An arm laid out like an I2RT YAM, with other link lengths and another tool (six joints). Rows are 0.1 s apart.
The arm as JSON. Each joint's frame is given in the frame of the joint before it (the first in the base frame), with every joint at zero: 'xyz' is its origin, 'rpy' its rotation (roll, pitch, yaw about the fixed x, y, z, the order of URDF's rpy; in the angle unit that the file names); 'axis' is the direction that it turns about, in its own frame. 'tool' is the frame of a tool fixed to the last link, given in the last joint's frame.
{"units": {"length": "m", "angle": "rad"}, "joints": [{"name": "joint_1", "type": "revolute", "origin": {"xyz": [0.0, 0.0, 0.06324], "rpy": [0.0, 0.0, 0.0]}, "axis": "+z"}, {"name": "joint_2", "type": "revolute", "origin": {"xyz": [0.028, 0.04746, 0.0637], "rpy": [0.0, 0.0, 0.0]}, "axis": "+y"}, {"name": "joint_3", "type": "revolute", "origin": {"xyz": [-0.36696, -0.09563, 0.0], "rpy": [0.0, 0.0, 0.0]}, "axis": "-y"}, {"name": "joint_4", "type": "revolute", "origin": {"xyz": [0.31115, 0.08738, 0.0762], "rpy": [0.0, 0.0, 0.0]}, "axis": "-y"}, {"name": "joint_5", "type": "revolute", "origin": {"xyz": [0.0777, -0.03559, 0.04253], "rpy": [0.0, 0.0, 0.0]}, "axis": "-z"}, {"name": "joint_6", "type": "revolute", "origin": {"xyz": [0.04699, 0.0, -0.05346], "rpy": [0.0, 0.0, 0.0]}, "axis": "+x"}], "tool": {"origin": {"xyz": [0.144, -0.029, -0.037], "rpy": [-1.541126, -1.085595, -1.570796]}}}
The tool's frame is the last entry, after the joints.
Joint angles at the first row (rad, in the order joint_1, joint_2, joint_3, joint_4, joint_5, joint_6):
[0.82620 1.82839 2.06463 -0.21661 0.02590 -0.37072]
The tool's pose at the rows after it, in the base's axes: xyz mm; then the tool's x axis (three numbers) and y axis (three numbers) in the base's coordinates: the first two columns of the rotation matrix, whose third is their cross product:
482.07, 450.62, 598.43, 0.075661, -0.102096, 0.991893, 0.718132, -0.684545, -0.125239
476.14, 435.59, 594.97, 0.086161, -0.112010, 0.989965, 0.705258, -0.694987, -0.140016
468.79, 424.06, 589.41, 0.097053, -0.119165, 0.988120, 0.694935, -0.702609, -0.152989
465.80, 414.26, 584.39, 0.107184, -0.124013, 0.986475, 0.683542, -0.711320, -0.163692
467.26, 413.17, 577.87, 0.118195, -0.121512, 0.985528, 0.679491, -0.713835, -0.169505
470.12, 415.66, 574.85, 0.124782, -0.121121, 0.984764, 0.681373, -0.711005, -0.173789
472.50, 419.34, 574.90, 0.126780, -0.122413, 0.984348, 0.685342, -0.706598, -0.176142
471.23, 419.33, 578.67, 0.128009, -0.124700, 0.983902, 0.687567, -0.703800, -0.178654
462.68, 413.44, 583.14, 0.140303, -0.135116, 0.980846, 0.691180, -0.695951, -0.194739
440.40, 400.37, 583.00, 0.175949, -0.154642, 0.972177, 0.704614, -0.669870, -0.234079
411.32, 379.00, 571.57, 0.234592, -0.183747, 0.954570, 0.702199, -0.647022, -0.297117
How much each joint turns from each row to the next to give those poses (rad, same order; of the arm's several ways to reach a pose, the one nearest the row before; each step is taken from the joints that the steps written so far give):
[-0.00695 -0.04790 -0.06103 0.01131 0.01616 0.01095]
[-0.00698 -0.04641 -0.06466 0.01542 0.00956 0.01480]
[-0.00137 -0.04248 -0.06293 0.01557 0.01096 0.01311]
[-0.00536 -0.02746 -0.04097 0.00708 0.00816 0.01101]
[-0.00326 -0.00210 -0.01416 0.00154 -0.00028 0.00633]
[-0.00280 0.00866 0.00413 0.00002 -0.00698 0.00446]
[-0.00073 0.01143 0.01301 -0.00115 -0.00667 0.00230]
[0.00045 0.00112 0.01326 -0.01088 -0.00294 0.00250]
[0.00001 -0.02376 -0.00900 -0.01514 -0.00836 0.01630]
[-0.00001 -0.06901 -0.06365 -0.01116 -0.03027 0.03992]
[0.00000 -0.10161 -0.11427 -0.00306 -0.02105 0.06464]

